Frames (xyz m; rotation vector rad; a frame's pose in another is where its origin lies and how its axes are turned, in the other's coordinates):
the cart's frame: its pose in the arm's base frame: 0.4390 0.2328 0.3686 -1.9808 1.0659 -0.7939
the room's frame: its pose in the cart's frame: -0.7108 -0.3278 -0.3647 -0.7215 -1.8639 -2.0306
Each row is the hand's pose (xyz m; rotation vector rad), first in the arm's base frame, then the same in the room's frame.
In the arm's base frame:
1: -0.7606 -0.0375 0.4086 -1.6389 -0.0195 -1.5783
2: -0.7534 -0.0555 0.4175 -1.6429 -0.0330 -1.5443
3: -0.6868 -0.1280 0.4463 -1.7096 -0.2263 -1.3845
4: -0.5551 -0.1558 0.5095 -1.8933 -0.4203 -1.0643
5: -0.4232 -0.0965 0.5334 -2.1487 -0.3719 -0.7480
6: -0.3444 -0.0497 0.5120 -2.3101 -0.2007 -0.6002
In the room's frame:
1: -0.5931 -0.4696 0.9205 -0.1575 2.4837 0.9519
2: -0.6131 -0.4623 0.9203 -0.1233 2.4724 0.9346
3: -0.6905 -0.3953 0.9139 -0.0361 2.3330 0.7775
4: -0.7489 -0.2820 0.8374 0.1288 2.0350 0.6836
5: -0.7127 -0.1715 0.7482 0.2913 1.7310 0.8276
6: -0.6625 -0.0979 0.7179 0.3759 1.5757 1.0233

